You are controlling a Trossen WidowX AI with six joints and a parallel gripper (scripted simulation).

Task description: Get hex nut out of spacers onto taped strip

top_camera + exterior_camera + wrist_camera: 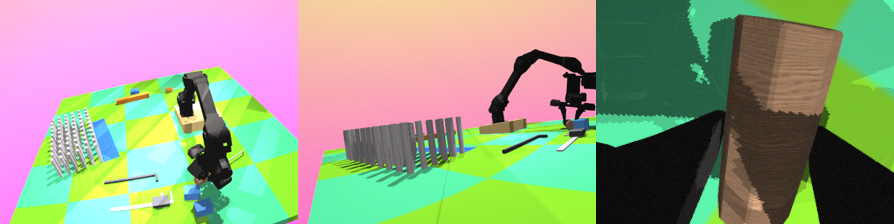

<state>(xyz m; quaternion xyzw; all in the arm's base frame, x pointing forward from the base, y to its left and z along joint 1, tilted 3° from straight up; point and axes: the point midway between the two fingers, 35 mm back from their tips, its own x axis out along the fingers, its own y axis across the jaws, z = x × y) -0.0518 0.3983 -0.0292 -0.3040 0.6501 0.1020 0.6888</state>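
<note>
The wooden-handled hook tool is 90 mm behind my gripper tip and 60 mm to the right of it. Round my gripper tip: blue taped strip: 500 mm ahead, 320 mm to the right, 10 mm below; then orange bar: 700 mm to the right, 390 mm ahead.
</note>
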